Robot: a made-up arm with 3 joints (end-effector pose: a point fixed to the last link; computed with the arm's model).
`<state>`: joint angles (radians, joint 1 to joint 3).
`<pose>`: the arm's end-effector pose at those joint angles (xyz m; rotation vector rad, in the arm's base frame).
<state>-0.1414 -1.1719 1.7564</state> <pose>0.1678 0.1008 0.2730 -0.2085 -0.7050 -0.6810</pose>
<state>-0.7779 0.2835 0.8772</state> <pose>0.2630 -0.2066 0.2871 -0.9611 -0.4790 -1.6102</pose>
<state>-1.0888 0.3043 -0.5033</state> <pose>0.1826 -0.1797 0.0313 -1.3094 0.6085 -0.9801</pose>
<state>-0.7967 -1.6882 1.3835</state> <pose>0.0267 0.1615 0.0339 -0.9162 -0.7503 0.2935</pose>
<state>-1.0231 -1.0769 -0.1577</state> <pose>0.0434 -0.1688 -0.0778 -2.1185 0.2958 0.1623</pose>
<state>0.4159 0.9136 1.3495</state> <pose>0.0091 -0.3683 0.0467 -0.7061 0.6916 -2.3926</pose>
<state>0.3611 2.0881 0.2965</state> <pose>-0.1912 -0.2277 -0.0967 -0.2443 -1.8007 2.5109</pose>
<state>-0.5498 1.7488 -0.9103</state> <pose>0.1891 -0.1983 0.0623 0.3999 1.0553 -1.3051</pose>
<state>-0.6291 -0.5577 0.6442</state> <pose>0.2486 -0.0224 0.0513 -1.2279 -0.2079 -0.6360</pose>
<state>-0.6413 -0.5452 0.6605</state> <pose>0.2526 -0.0249 0.0583 -1.2270 -0.2294 -0.6568</pose>
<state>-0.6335 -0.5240 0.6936</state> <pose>0.2582 -0.0269 0.0693 -1.2016 -0.2506 -0.6942</pose>
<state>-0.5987 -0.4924 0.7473</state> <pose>0.2654 -0.0293 0.0852 -1.1455 -0.2686 -0.7525</pose>
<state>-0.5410 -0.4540 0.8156</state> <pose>0.2725 -0.0341 0.1037 -1.0675 -0.2794 -0.8268</pose>
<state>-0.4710 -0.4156 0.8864</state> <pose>0.2779 -0.0418 0.1210 -0.9837 -0.2798 -0.9050</pose>
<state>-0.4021 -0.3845 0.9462</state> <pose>0.2808 -0.0506 0.1335 -0.9101 -0.2698 -0.9722</pose>
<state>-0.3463 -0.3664 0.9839</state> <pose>0.2818 -0.0569 0.1391 -0.8577 -0.2519 -1.0147</pose>
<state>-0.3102 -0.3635 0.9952</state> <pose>0.2814 -0.0584 0.1381 -0.8301 -0.2305 -1.0262</pose>
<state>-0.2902 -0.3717 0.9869</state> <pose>0.2804 -0.0555 0.1329 -0.8207 -0.2085 -1.0143</pose>
